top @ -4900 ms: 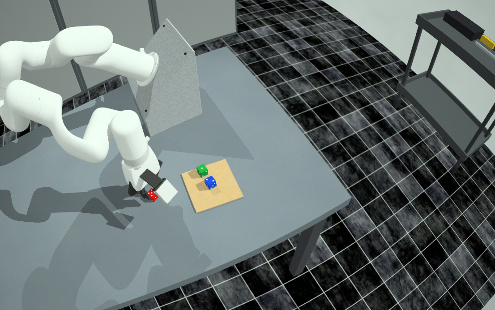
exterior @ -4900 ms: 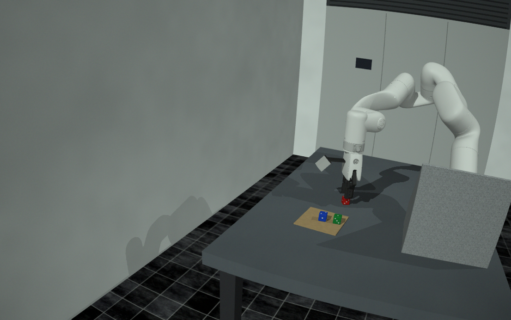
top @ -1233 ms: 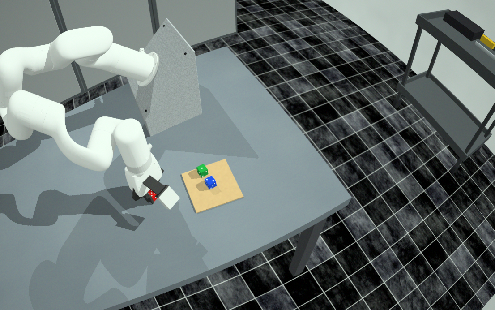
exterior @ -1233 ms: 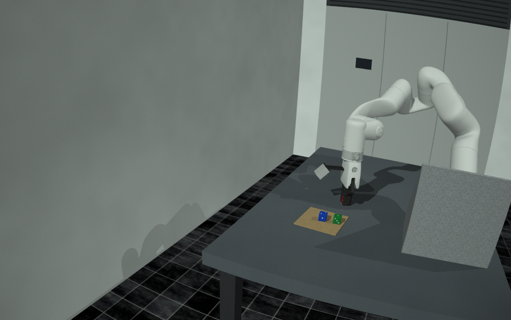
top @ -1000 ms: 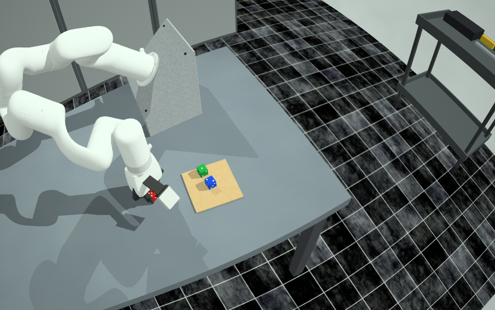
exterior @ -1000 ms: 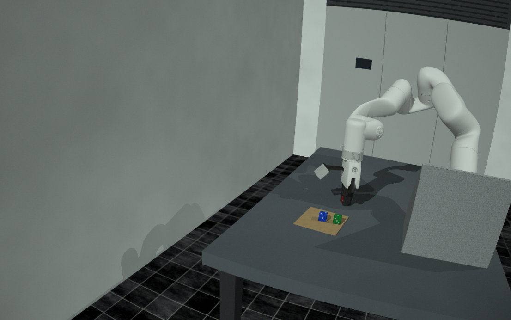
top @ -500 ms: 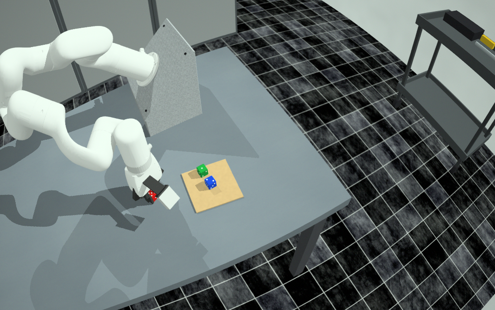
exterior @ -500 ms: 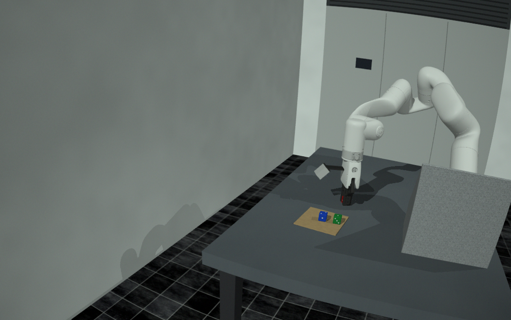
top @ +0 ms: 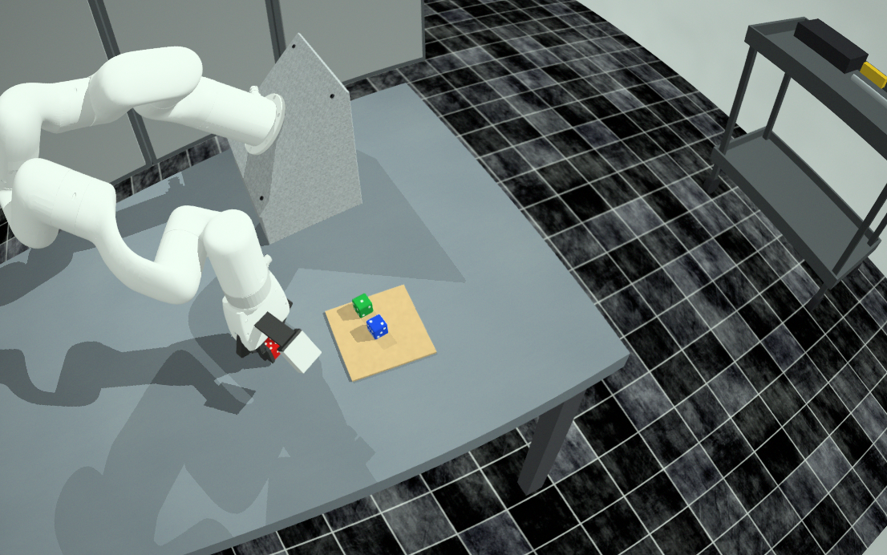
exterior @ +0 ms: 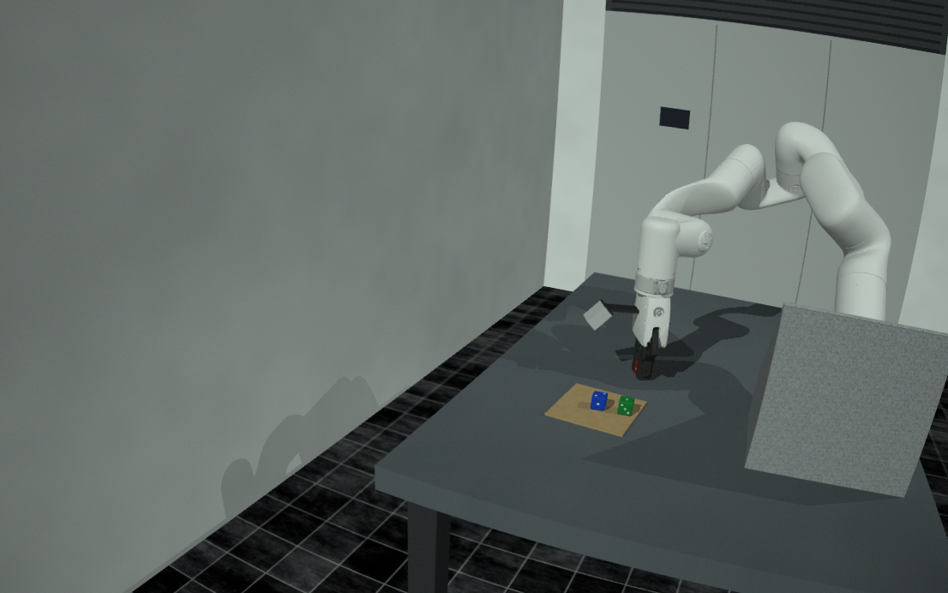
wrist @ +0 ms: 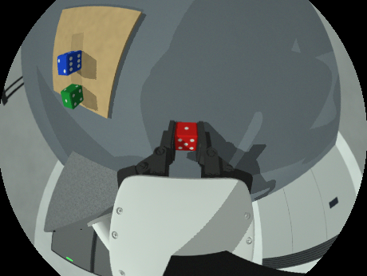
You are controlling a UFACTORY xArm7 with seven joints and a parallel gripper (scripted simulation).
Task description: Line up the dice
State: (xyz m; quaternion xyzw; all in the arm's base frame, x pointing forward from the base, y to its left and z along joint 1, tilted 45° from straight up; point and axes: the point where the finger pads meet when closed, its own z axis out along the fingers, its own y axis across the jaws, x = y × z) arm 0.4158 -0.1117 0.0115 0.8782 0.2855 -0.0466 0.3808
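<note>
My hand is 20 mm short of the blue die, 180 mm to the right of it and 10 mm above it. Also, from my hand: red die: 10 mm below; then green die: 30 mm behind, 170 mm to the left, 10 mm below; then tan mat: 20 mm ahead, 180 mm to the left, 20 mm below.
</note>
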